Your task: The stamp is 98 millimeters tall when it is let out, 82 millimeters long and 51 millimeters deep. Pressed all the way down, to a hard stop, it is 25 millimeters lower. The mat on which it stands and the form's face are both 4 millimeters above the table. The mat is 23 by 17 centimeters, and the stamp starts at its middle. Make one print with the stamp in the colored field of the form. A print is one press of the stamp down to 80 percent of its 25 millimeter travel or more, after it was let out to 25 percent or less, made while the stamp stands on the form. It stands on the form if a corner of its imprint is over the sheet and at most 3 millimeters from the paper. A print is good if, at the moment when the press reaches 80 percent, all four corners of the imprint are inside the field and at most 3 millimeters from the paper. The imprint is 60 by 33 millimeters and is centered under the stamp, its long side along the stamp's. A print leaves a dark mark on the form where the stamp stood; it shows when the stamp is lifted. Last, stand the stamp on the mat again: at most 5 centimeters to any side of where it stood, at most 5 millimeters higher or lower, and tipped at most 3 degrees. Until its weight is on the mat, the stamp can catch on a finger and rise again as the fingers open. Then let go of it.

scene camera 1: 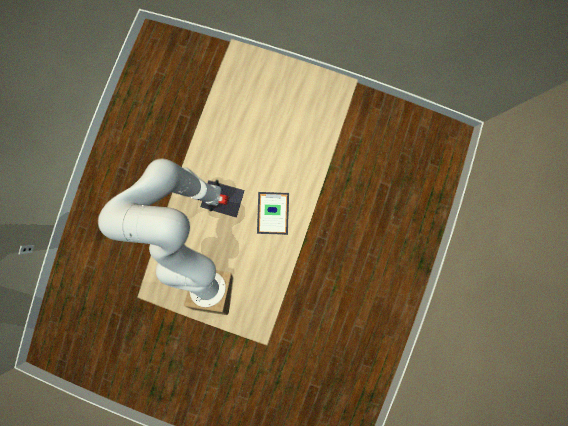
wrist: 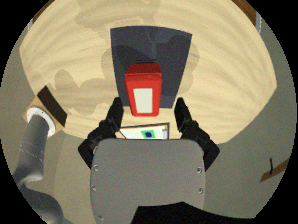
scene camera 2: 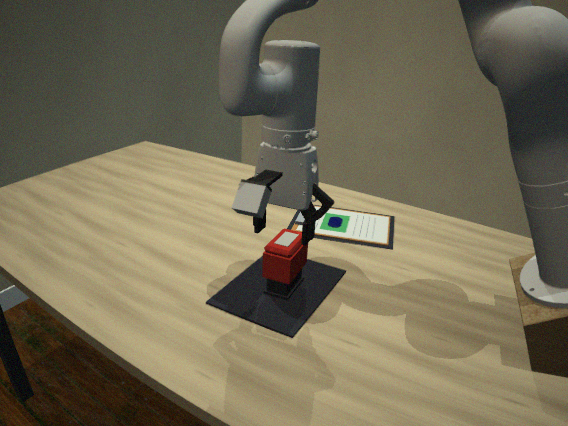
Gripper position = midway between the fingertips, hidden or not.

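My gripper [scene camera 2: 282, 236] is in the picture, and in the wrist view you'd find the gripper [wrist: 148, 103] too. There's a stamp [scene camera 2: 284, 256], and the wrist view has that stamp [wrist: 143, 82] as well. Then there's a form [scene camera 2: 362, 228], with scene camera 1 also showing the form [scene camera 1: 267, 223]. And I can see a mat [wrist: 169, 47].
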